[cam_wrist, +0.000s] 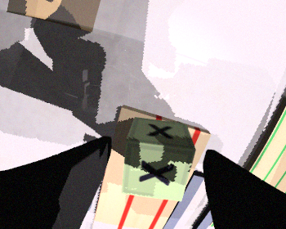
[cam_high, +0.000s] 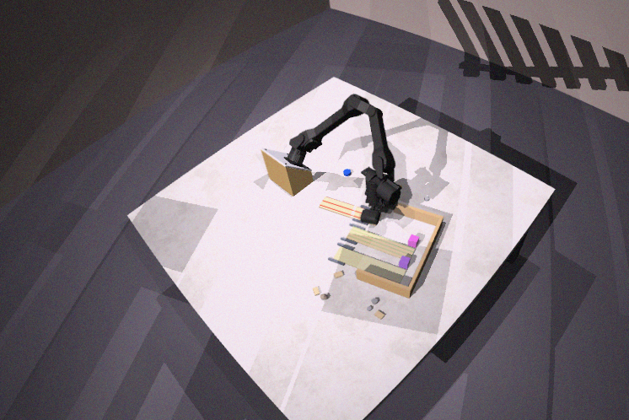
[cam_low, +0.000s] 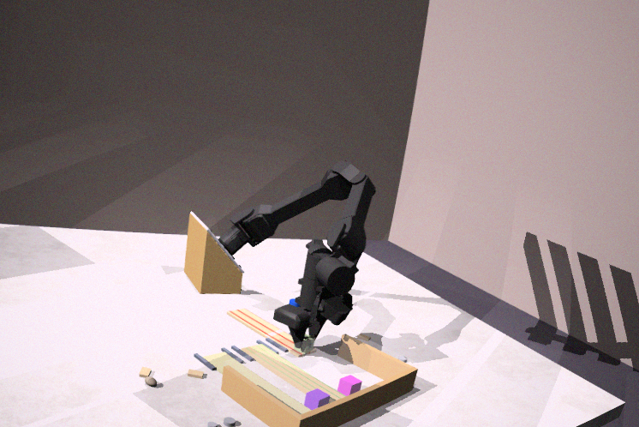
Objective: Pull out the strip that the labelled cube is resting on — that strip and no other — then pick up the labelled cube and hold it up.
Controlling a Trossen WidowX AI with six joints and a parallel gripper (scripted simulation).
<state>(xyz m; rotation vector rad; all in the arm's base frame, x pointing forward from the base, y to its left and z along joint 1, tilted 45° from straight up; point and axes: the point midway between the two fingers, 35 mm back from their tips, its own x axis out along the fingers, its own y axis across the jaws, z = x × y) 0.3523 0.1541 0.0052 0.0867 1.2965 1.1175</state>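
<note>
My gripper tip is 9 cm past the strip, 5 cm to the left of it and 2 cm above it. Also, from my gripper tip: labelled cube (right at my gripper tip); then blue object (26 cm behind, 6 cm to the left, 1 cm below).
</note>
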